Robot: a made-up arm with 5 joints.
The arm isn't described. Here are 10 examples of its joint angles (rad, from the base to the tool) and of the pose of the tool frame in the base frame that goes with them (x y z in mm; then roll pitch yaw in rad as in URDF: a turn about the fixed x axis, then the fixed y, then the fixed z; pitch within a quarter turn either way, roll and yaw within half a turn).
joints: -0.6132 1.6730 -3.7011 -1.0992 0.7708
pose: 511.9 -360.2 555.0 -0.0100 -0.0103 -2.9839
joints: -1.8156 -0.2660 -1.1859 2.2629 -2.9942
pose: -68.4 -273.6 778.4 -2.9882 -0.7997 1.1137
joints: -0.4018 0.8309 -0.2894 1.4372 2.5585
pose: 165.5 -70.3 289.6 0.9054 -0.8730 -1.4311
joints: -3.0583 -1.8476 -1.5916 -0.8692 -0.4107
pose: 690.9 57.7 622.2 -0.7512 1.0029 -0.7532
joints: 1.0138 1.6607 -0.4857 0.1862 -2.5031
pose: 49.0 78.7 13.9 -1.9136 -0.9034 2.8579
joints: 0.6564 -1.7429 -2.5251 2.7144 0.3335
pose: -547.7 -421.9 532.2 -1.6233 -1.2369 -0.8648
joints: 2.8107 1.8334 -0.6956 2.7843 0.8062
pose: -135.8 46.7 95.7 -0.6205 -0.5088 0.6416
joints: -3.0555 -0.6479 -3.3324 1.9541 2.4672
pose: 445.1 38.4 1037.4 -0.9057 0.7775 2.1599
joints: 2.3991 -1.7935 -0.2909 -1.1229 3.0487
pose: 187.6 -172.2 672.7 0.0061 -0.0654 2.3060
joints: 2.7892 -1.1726 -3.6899 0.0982 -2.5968
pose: 702.1 -258.2 458.1 -1.6707 -1.0238 -1.8378
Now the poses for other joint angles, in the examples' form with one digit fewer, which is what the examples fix.
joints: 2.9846 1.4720 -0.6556 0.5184 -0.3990
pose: -192 30 11 -2.125 1.110 -2.234
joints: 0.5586 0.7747 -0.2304 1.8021 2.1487
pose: 138 86 344 0.707 -0.401 -0.584
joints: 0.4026 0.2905 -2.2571 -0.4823 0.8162
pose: 438 187 1074 -0.544 -0.453 -1.795
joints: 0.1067 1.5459 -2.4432 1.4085 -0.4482
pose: 744 80 90 -2.903 0.457 0.611
